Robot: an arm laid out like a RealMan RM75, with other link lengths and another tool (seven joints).
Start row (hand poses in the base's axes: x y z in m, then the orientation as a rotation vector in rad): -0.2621, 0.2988, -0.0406, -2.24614, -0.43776, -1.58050
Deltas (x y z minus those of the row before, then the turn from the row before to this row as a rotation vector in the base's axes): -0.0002, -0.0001, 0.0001, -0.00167, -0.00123, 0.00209; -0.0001, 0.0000, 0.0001, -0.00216, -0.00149, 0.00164; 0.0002, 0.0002, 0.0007, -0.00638, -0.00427, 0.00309; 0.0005, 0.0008, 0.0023, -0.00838, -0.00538, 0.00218; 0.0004, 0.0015, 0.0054, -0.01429, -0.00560, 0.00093; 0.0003, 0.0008, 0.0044, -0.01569, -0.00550, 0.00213; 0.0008, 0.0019, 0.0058, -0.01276, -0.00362, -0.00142; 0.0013, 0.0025, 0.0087, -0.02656, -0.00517, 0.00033; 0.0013, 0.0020, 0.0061, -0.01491, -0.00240, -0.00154; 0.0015, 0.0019, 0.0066, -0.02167, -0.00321, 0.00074
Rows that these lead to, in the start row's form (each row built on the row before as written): -0.2623, 0.2987, -0.0405, -2.24535, -0.44178, -1.58114; -0.2624, 0.2987, -0.0404, -2.24499, -0.44583, -1.58236; -0.2622, 0.2989, -0.0397, -2.24497, -0.45592, -1.58668; -0.2617, 0.2997, -0.0374, -2.24614, -0.46716, -1.59299; -0.2613, 0.3012, -0.0320, -2.25216, -0.48250, -1.60082; -0.2610, 0.3020, -0.0276, -2.25848, -0.50043, -1.60806; -0.2602, 0.3039, -0.0218, -2.26606, -0.51154, -1.61441; -0.2589, 0.3064, -0.0131, -2.28135, -0.53772, -1.62310; -0.2576, 0.3084, -0.0070, -2.29131, -0.55058, -1.62811; -0.2561, 0.3103, -0.0004, -2.30399, -0.57249, -1.63359
